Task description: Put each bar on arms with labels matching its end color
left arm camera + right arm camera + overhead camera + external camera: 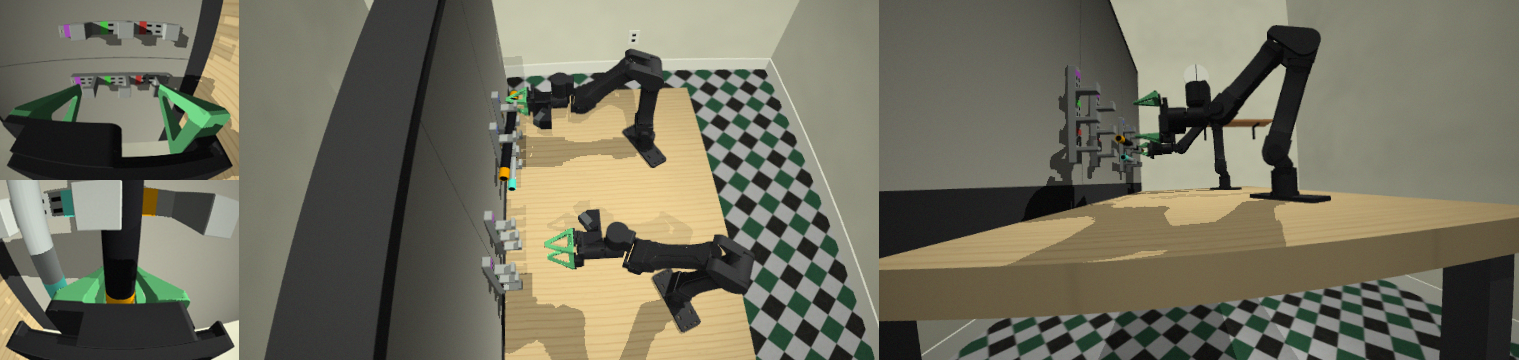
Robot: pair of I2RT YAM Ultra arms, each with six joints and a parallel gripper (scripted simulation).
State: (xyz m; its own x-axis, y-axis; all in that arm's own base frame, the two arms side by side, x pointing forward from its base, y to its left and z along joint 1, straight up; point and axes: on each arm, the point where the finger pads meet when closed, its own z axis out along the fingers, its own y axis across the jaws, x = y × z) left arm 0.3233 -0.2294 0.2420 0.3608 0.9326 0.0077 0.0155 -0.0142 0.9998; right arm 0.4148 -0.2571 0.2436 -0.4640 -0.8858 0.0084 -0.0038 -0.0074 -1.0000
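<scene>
Right now my right hand is 13 cm to the right of the black bar. Round my right hand: pale bar (13 cm to the left, 8 cm below).
</scene>
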